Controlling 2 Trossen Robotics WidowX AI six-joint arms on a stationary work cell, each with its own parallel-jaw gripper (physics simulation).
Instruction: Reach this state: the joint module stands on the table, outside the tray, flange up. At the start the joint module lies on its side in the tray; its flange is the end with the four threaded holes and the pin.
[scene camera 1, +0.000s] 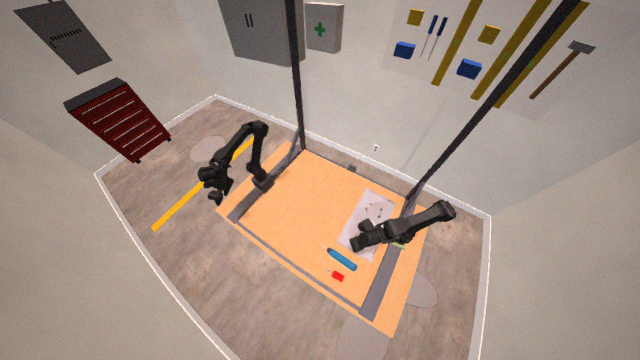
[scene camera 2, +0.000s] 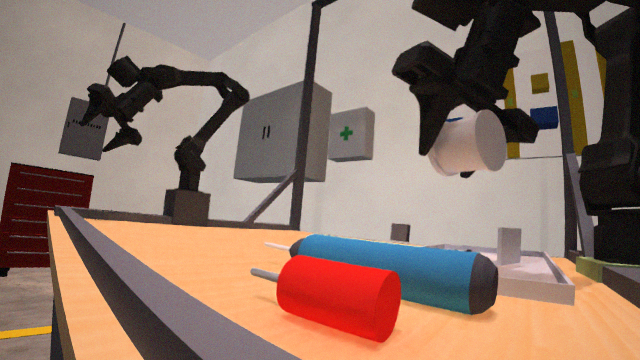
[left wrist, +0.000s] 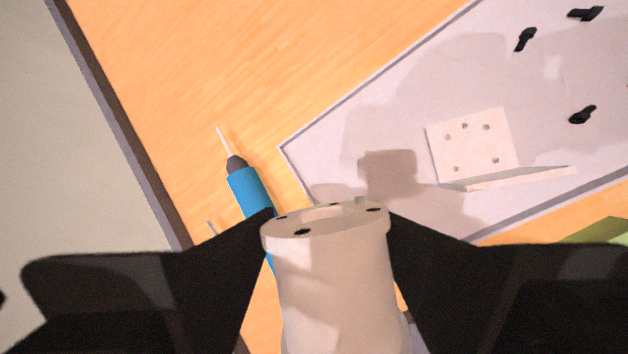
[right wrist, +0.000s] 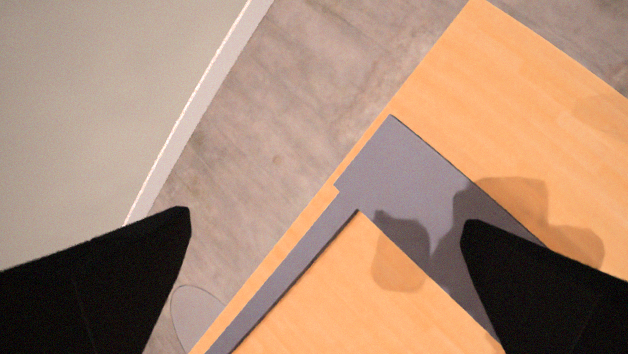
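Note:
The joint module is a pale cylinder held in the air, lying roughly on its side. Its flange, with dark holes and a small pin, shows at the upper end in the left wrist view; its plain end faces right in scene camera 2. My left gripper is shut on it, one finger on each side, above the tray's near end. The tray lies on the table. My right gripper is open and empty, high near the table's other end.
A white angle bracket and several black screws lie in the tray. A blue screwdriver lies beside it. A red-handled tool lies nearer the table edge. A green block is beyond the tray.

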